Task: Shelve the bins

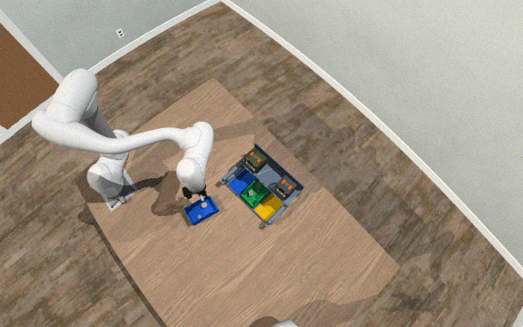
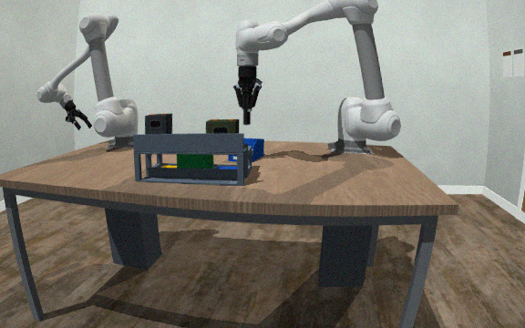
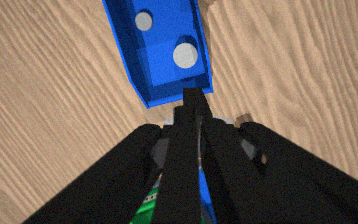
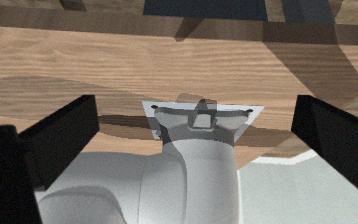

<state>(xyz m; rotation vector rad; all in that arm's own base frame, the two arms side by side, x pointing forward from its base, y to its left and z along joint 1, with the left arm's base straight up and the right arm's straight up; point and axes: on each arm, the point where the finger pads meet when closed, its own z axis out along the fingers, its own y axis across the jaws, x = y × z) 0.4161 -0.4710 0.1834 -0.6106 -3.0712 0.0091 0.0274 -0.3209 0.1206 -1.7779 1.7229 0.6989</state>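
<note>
Now: left hand 15 cm above the blue bin, 6 cm past it and 1 cm to the left of it. The rest, counted from my left hand: grey shelf: 29 cm ahead, 14 cm to the right, 12 cm below; green bin: 26 cm ahead, 14 cm to the right, 14 cm below; round part: 17 cm below, 3 cm behind, 1 cm to the left.
</note>
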